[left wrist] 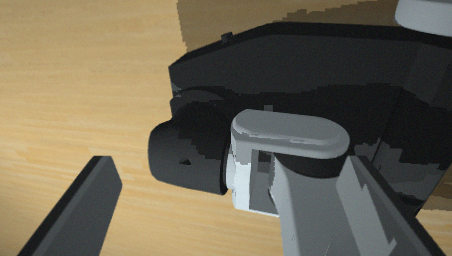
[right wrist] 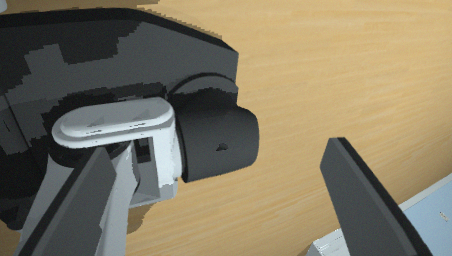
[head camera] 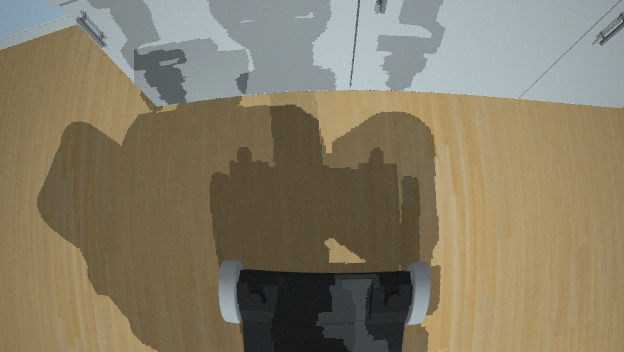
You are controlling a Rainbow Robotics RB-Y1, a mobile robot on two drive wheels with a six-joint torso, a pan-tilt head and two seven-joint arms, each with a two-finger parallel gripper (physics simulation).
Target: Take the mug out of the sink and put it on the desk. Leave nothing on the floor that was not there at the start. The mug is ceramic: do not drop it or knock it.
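Seen in the pictures: left gripper, fingertip midpoint: [left wrist: 229, 170]; right gripper, fingertip midpoint: [right wrist: 218, 157]; robot's base, origin of the base link: [head camera: 325, 295].
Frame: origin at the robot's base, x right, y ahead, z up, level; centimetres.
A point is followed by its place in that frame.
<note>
The mug, the sink basin and the desk do not show in the head view or in either wrist view. My left gripper [left wrist: 229, 170] @(z 57.4, x -26.0, y -30.6 cm) is open, its two dark fingers wide apart with no object between them, above my own base and the wooden floor. My right gripper [right wrist: 218, 157] @(z 58.4, x 25.2, y -33.6 cm) is open in the same way, also above my base and the floor. Neither gripper shows in the head view. The white cabinet front [head camera: 465, 50] @(z 47.4, x 34.0, y 59.9 cm) shows at the top of the head view, with its counter top out of view.
My black base [head camera: 300, 310] @(z 19.1, x -6.4, y -3.1 cm) [left wrist: 310, 60] @(z 17.0, x -18.1, y -24.9 cm) [right wrist: 150, 55] @(z 16.9, x 15.4, y -35.7 cm) has white wheels and faces the cabinet across wooden floor [head camera: 525, 210] @(z 0.0, x 72.4, y 25.2 cm). Bar handles [head camera: 92, 30] [head camera: 611, 30] stick out from the doors. A blue wall [head camera: 25, 15] @(z 19.6, x -143.4, y 108.4 cm) [right wrist: 435, 215] @(z 33.4, x -188.1, y -349.6 cm) shows. A white edge [right wrist: 327, 245] @(z 8.9, x -169.3, y -174.8 cm) lies near the right finger.
</note>
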